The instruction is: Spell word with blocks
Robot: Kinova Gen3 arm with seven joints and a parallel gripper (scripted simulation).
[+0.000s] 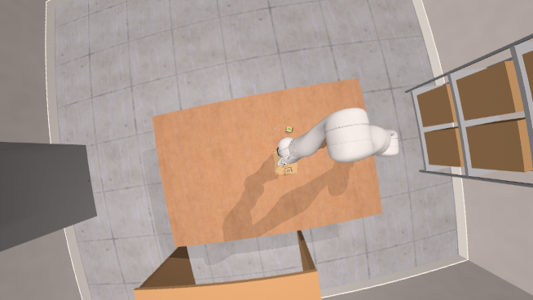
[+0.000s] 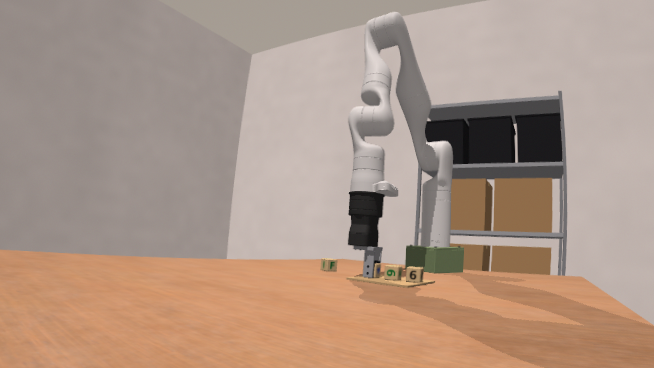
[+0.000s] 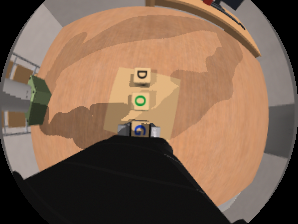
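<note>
The blue-lettered block is right at my hand. The rest, counted from my hand: green-lettered block 60 mm behind, 140 mm to the right, 10 mm below; tan mat 50 mm to the left, 20 mm below; wooden block 50 mm to the left.
</note>
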